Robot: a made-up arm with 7 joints. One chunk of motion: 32 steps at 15 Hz.
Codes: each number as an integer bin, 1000 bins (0 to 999) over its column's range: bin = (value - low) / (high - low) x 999, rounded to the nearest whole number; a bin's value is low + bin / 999 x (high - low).
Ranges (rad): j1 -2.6..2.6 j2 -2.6..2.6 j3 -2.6..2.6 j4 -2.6..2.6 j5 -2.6..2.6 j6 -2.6..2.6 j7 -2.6..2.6
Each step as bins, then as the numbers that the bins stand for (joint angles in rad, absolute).
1 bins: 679 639 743 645 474 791 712
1 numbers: 0.9343 0.7261 1.2675 0.7574 -0.1327 1.5173 1.1061
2 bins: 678 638 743 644 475 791 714
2 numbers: 0.9291 0.7209 1.2675 0.7522 -0.1275 1.5173 1.1165
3 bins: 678 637 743 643 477 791 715
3 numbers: 0.9291 0.7157 1.2675 0.7469 -0.1171 1.5173 1.1217
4 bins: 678 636 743 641 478 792 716
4 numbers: 0.9291 0.7105 1.2675 0.7365 -0.1119 1.5225 1.1269
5 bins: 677 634 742 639 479 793 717
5 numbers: 0.9239 0.7001 1.2623 0.7261 -0.1067 1.5277 1.1321
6 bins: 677 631 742 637 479 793 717
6 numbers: 0.9239 0.6845 1.2623 0.7157 -0.1067 1.5277 1.1321
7 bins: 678 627 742 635 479 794 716
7 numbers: 0.9291 0.6637 1.2623 0.7053 -0.1067 1.5329 1.1269
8 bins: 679 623 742 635 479 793 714
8 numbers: 0.9343 0.6428 1.2623 0.7053 -0.1067 1.5277 1.1165
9 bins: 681 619 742 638 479 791 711
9 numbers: 0.9447 0.6220 1.2623 0.7209 -0.1067 1.5173 1.1009
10 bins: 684 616 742 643 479 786 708
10 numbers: 0.9604 0.6064 1.2623 0.7469 -0.1067 1.4913 1.0853
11 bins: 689 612 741 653 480 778 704
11 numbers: 0.9864 0.5856 1.2571 0.7990 -0.1015 1.4496 1.0645
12 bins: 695 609 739 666 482 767 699
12 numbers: 1.0176 0.5700 1.2466 0.8667 -0.0911 1.3924 1.0384
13 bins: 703 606 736 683 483 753 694
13 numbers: 1.0593 0.5544 1.2310 0.9552 -0.0859 1.3195 1.0124
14 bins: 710 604 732 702 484 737 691
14 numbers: 1.0957 0.5439 1.2102 1.0541 -0.0807 1.2362 0.9968
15 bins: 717 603 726 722 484 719 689
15 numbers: 1.1321 0.5387 1.1790 1.1582 -0.0807 1.1425 0.9864
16 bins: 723 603 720 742 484 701 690
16 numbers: 1.1634 0.5387 1.1477 1.2623 -0.0807 1.0488 0.9916
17 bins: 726 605 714 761 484 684 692
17 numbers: 1.1790 0.5491 1.1165 1.3612 -0.0807 0.9604 1.0020
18 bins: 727 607 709 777 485 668 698
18 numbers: 1.1842 0.5596 1.0905 1.4444 -0.0755 0.8771 1.0332
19 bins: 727 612 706 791 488 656 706
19 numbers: 1.1842 0.5856 1.0749 1.5173 -0.0599 0.8146 1.0749
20 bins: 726 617 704 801 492 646 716
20 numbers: 1.1790 0.6116 1.0645 1.5694 -0.0390 0.7626 1.1269
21 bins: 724 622 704 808 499 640 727
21 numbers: 1.1686 0.6376 1.0645 1.6058 -0.0026 0.7313 1.1842
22 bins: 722 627 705 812 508 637 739
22 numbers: 1.1582 0.6637 1.0697 1.6266 0.0442 0.7157 1.2466
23 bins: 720 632 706 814 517 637 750
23 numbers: 1.1477 0.6897 1.0749 1.6370 0.0911 0.7157 1.3039
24 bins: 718 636 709 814 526 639 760
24 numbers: 1.1373 0.7105 1.0905 1.6370 0.1379 0.7261 1.3560
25 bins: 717 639 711 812 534 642 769
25 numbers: 1.1321 0.7261 1.1009 1.6266 0.1796 0.7417 1.4028
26 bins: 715 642 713 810 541 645 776
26 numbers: 1.1217 0.7417 1.1113 1.6162 0.2160 0.7574 1.4392
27 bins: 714 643 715 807 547 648 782
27 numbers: 1.1165 0.7469 1.1217 1.6006 0.2472 0.7730 1.4705
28 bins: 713 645 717 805 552 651 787
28 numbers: 1.1113 0.7574 1.1321 1.5902 0.2733 0.7886 1.4965
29 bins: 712 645 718 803 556 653 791
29 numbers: 1.1061 0.7574 1.1373 1.5798 0.2941 0.7990 1.5173
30 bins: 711 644 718 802 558 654 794
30 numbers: 1.1009 0.7522 1.1373 1.5746 0.3045 0.8042 1.5329
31 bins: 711 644 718 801 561 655 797
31 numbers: 1.1009 0.7522 1.1373 1.5694 0.3201 0.8094 1.5485
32 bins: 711 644 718 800 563 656 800
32 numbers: 1.1009 0.7522 1.1373 1.5642 0.3305 0.8146 1.5642
